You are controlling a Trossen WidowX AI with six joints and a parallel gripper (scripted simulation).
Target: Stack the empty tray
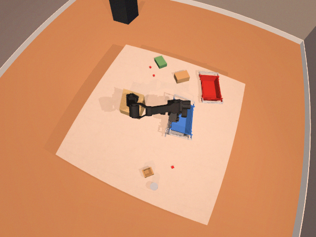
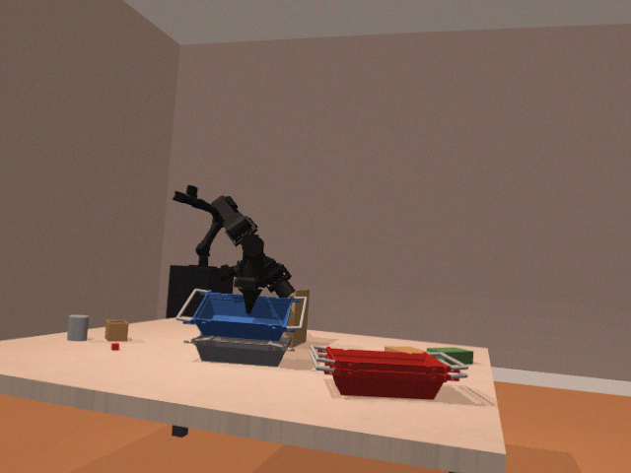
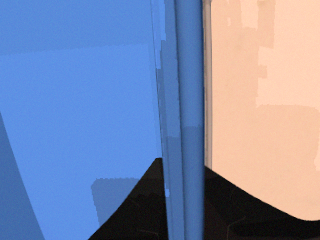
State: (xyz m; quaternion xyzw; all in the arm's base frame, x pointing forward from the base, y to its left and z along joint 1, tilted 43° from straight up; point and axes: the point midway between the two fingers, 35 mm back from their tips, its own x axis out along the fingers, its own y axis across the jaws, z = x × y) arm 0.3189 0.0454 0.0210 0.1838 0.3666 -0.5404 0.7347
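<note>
Right now my gripper tip is 7 cm short of the blue tray, 3 cm to the right of it and 1 cm below it. From my gripper tip the other things lie so: orange block (43 cm to the left, 12 cm behind, 9 cm below); brown box (43 cm to the right, 11 cm below, 3 cm ahead); red cube (31 cm to the right, 17 cm ahead, 11 cm below).
</note>
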